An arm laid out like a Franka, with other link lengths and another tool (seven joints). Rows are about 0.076 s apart.
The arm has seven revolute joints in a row. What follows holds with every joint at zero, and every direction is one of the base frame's. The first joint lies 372.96 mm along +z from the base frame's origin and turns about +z. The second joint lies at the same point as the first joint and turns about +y. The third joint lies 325.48 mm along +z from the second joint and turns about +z. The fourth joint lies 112.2 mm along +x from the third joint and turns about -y. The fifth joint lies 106.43 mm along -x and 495.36 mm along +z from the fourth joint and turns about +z. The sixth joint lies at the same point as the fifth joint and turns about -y. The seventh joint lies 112.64 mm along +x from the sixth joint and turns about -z. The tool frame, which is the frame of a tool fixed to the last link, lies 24 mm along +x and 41 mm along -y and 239.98 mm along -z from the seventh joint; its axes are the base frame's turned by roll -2.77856, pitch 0 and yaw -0.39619 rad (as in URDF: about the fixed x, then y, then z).
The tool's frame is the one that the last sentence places.
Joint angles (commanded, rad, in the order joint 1, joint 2, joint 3, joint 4, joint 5, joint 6, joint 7), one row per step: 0.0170 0.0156 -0.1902 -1.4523 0.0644 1.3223 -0.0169; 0.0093 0.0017 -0.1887 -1.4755 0.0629 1.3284 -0.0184; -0.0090 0.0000 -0.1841 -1.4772 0.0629 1.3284 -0.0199; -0.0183 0.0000 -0.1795 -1.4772 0.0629 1.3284 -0.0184; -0.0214 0.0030 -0.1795 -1.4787 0.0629 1.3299 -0.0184; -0.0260 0.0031 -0.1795 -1.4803 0.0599 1.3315 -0.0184; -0.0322 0.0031 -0.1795 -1.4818 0.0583 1.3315 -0.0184; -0.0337 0.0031 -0.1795 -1.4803 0.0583 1.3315 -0.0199; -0.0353 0.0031 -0.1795 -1.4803 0.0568 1.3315 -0.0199; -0.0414 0.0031 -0.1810 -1.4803 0.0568 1.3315 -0.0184; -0.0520 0.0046 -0.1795 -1.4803 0.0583 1.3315 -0.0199; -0.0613 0.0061 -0.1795 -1.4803 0.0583 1.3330 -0.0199; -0.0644 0.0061 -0.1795 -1.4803 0.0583 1.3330 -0.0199; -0.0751 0.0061 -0.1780 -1.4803 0.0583 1.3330 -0.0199
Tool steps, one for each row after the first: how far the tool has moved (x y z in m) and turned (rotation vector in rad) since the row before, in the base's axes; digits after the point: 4 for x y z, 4 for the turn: -0.0048 -0.0045 -0.0034 0.0020 0.0031 -0.0053; -0.0026 -0.0093 0.0002 0.0005 -0.0002 -0.0122; -0.0008 -0.0032 0.0000 -0.0002 0.0001 -0.0062; 0.0004 -0.0022 -0.0028 0.0001 0.0030 -0.0032; -0.0007 -0.0040 -0.0008 -0.0029 0.0007 -0.0050; -0.0013 -0.0046 -0.0008 -0.0012 0.0018 -0.0063; 0.0000 -0.0010 0.0009 -0.0001 -0.0016 0.0000; -0.0004 -0.0015 0.0000 -0.0015 0.0003 -0.0017; -0.0014 -0.0052 0.0000 -0.0002 0.0001 -0.0091; -0.0012 -0.0057 -0.0011 0.0017 0.0010 -0.0075; -0.0010 -0.0064 -0.0009 -0.0003 0.0000 -0.0094; -0.0006 -0.0021 0.0000 0.0000 0.0000 -0.0031; -0.0018 -0.0062 0.0000 0.0000 0.0000 -0.0092
